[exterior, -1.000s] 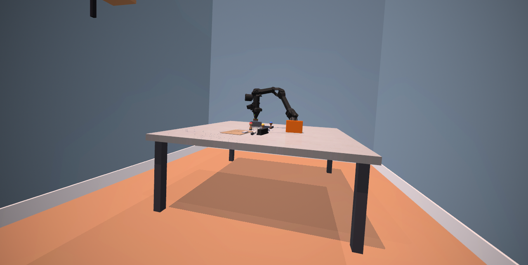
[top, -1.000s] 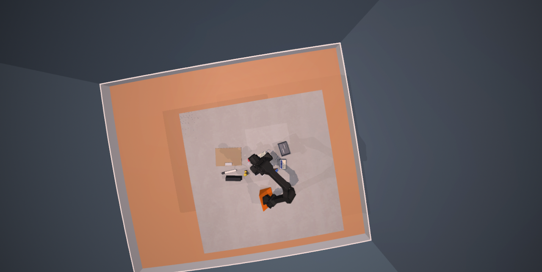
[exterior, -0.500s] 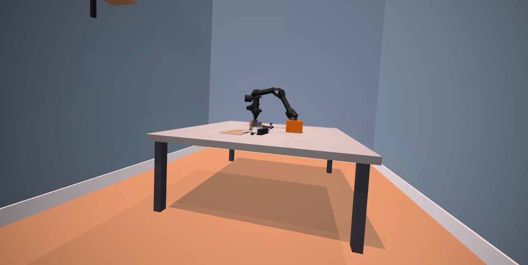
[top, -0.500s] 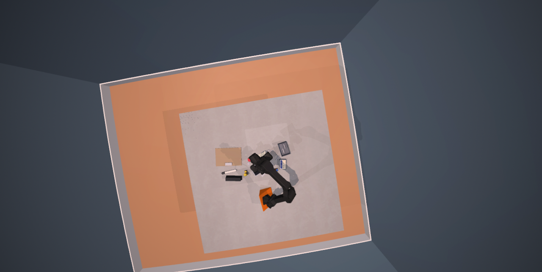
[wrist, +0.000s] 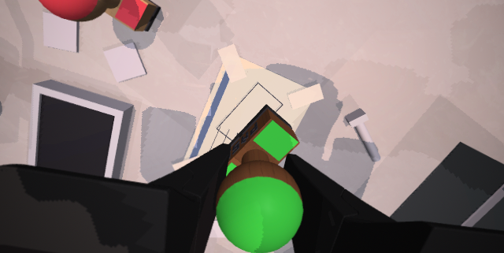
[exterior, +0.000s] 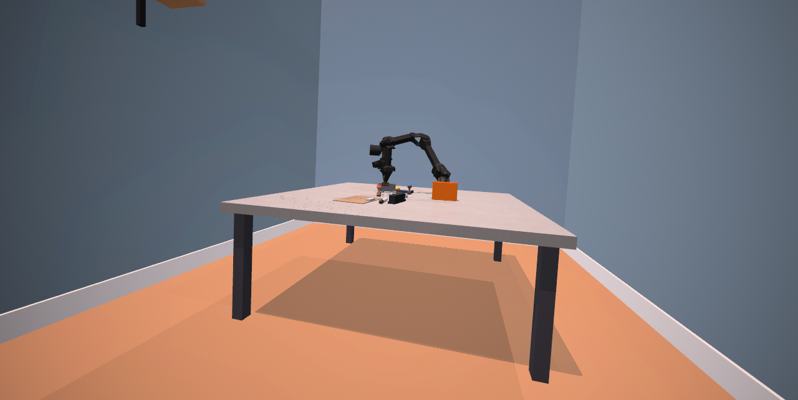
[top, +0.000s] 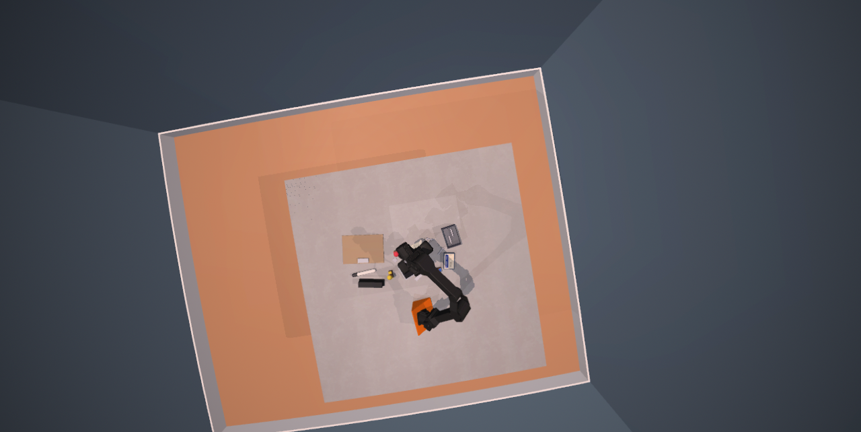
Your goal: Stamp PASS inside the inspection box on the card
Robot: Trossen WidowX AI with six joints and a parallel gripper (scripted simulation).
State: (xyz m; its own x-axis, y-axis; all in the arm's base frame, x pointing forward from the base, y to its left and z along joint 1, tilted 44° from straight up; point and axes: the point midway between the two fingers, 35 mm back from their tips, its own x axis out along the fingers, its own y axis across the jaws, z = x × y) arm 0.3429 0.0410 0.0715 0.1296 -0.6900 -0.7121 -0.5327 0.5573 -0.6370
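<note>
The cream card lies 70 mm below my gripper tip, 20 mm behind it and 10 mm to the right of it. Round my gripper tip: pass stamp right at my gripper tip; then red stamp 110 mm to the left, 50 mm below; then ink pad 110 mm behind, 80 mm to the left, 70 mm below.
</note>
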